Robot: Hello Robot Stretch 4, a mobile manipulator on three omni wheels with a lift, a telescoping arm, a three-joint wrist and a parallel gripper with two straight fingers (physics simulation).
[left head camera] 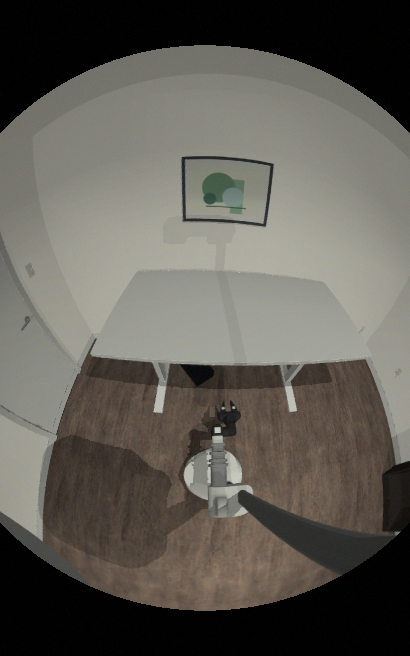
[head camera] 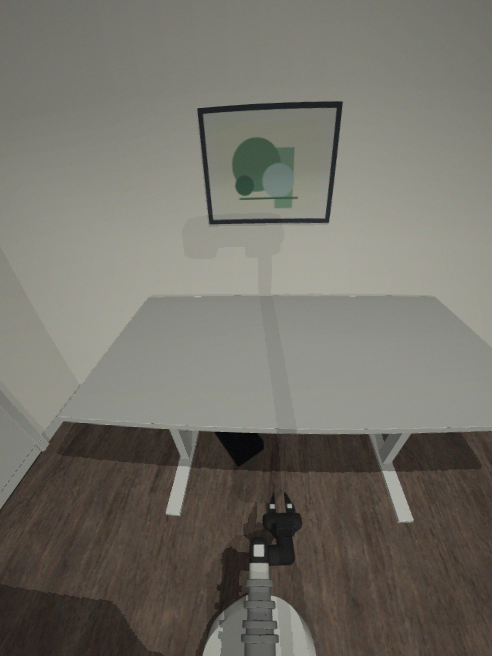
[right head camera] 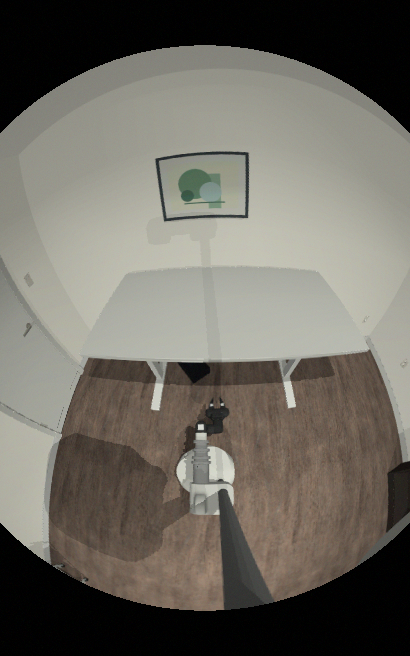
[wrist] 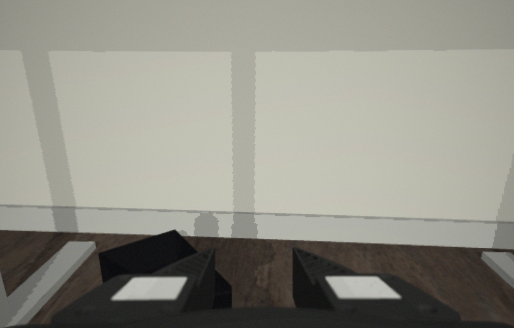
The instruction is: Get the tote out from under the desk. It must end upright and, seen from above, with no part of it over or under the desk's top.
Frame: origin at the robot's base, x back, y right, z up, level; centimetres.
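Seen in the pictures: gripper, fingertip midpoint: (left head camera: 226,400) (head camera: 279,493) (right head camera: 215,397) (wrist: 253,271).
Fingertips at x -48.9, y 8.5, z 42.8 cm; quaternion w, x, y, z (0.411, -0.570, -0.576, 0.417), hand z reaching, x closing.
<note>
A point is followed by its place in that frame.
The black tote (head camera: 240,448) @(y -11.2, x -92.8, z -2.4 cm) (left head camera: 199,374) @(y -9.5, x -93.3, z -2.4 cm) (right head camera: 195,372) @(y -10.0, x -92.1, z -2.4 cm) (wrist: 145,252) @(y -20.7, x -111.1, z 3.3 cm) stands on the floor under the front edge of the desk (head camera: 222,365) @(y -11.8, x -72.6, z 92.3 cm) (left head camera: 175,320) @(y -20.4, x -71.7, z 92.3 cm) (right head camera: 165,315) @(y -15.7, x -74.2, z 92.3 cm), turned at an angle. The desk top hides its back part in the head views. In the wrist view it is behind the left finger, which covers part of it. My gripper (head camera: 280,497) @(y 8.5, x -48.9, z 42.7 cm) (left head camera: 228,404) @(y 8.5, x -48.9, z 42.7 cm) (right head camera: 217,401) @(y 8.5, x -48.9, z 42.7 cm) (wrist: 253,271) @(y 8.5, x -48.9, z 42.7 cm) is open, with nothing between its fingers. It points towards the desk, in front of it and a little right of the tote, apart from it.
The desk's left foot (head camera: 178,490) (left head camera: 159,398) (right head camera: 157,396) (wrist: 60,272) is left of the tote. The right foot (head camera: 398,495) (left head camera: 291,398) (right head camera: 289,395) (wrist: 500,262) is farther off to the right. A wall is behind the desk. A dark box-like object (left head camera: 397,495) (right head camera: 400,492) is at the far right.
</note>
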